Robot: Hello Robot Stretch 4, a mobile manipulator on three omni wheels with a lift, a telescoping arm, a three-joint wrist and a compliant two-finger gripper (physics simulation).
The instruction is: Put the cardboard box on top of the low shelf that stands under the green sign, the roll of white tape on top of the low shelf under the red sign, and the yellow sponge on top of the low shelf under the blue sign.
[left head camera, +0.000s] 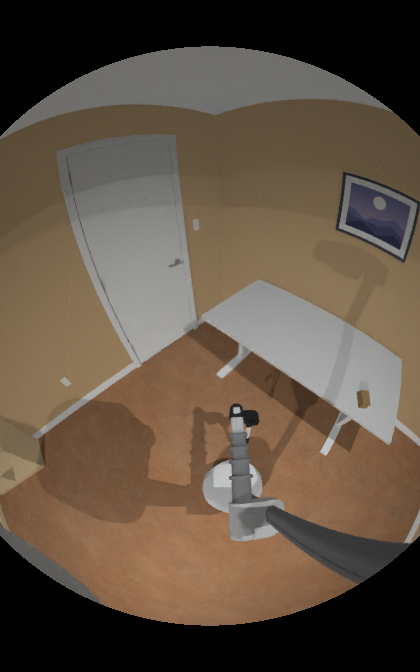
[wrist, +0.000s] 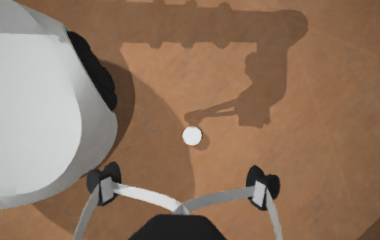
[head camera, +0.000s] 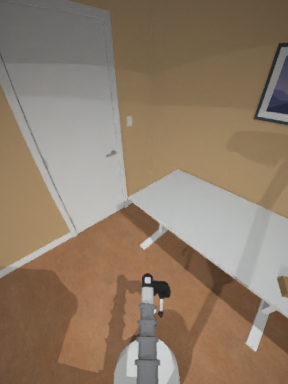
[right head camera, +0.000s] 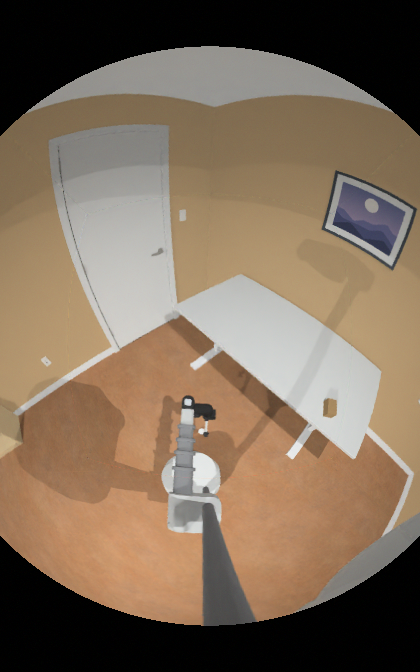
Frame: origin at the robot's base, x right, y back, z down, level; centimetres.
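Seen in the pictures: gripper, between the fingertips: [wrist: 184, 178] [head camera: 159, 301].
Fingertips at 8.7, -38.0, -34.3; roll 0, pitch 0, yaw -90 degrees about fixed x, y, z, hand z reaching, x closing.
Observation:
Offsets run from my fingertips to a thing's middle, as dx, dy, dz. "spot": to the spot under its first point. Level surfaces: height alone.
The white tape roll {-3.3, -1.4, +35.8} [wrist: 192, 136] [right head camera: 201, 431] lies on the brown floor, a small white disc in the wrist view, beyond the fingertips and roughly centred between them. My gripper [wrist: 184, 178] [right head camera: 205, 434] is open and empty, its two dark fingertips wide apart, hanging above the floor beside my base. The tape is apart from both fingertips. A small brown box {spot: +62.3, +5.5, -39.0} [head camera: 284, 286] [left head camera: 363, 399] [right head camera: 330, 408], which looks like the cardboard box, stands on the white table near its right end. The yellow sponge and the coloured signs do not show; I cannot tell any low shelf for certain.
The long white table {dz -35.0} [head camera: 200, 215] [left head camera: 300, 330] [right head camera: 285, 330] stands along the wall, its legs reaching out over the floor. My round white base [wrist: 40, 120] is left of the gripper. Light wooden furniture [left head camera: 17, 450] [right head camera: 7, 430] stands at the left edge. A closed door [head camera: 75, 120] is behind.

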